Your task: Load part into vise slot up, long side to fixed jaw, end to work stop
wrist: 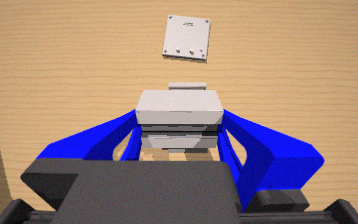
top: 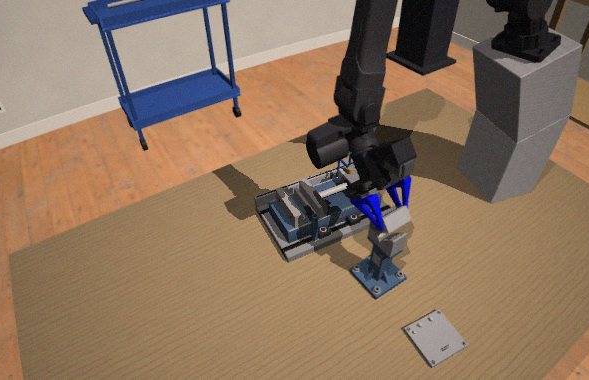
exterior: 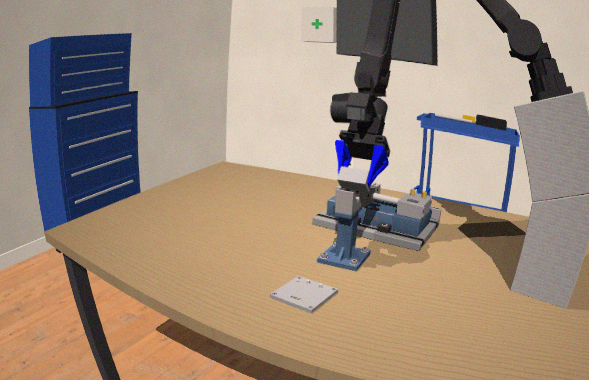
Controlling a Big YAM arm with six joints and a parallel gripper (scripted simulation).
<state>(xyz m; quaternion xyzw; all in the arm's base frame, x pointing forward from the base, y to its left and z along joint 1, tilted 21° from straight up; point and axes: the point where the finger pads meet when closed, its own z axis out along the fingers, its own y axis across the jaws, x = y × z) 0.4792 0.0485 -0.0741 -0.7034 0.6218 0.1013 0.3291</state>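
Now: the part right at my hand. Also, from my hand: moving jaw (22 cm to the right, 10 cm below, 3 cm ahead); then work stop rod (17 cm to the right, 9 cm below, 7 cm ahead); then cylinder rod (21 cm to the right, 10 cm below, 3 cm behind).
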